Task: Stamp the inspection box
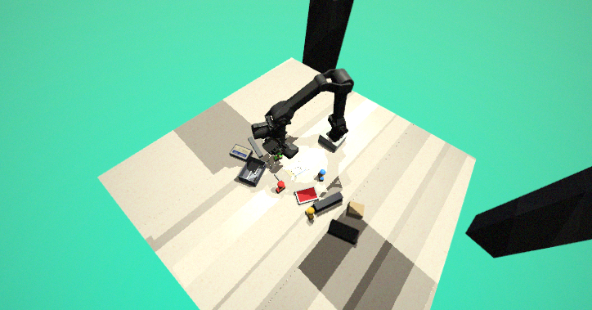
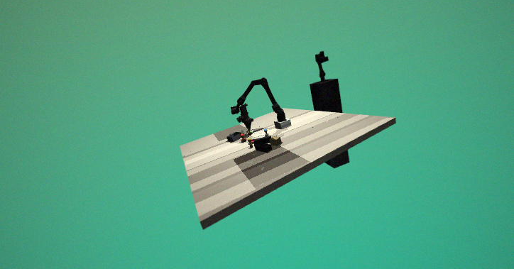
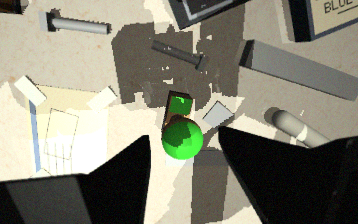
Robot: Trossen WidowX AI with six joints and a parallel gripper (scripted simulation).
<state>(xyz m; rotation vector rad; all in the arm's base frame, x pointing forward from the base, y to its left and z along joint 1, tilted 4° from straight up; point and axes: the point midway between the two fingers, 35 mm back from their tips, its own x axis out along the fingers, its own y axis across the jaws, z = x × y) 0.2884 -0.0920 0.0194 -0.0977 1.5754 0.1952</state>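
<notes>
Right now the green-knobbed stamp is 4 cm below my gripper tip. Round my gripper tip: dark tray (14 cm ahead, 4 cm below); then pale card (10 cm to the left, 6 cm below, 4 cm behind); then red-knobbed stamp (13 cm to the left, 9 cm ahead, 4 cm below).
</notes>
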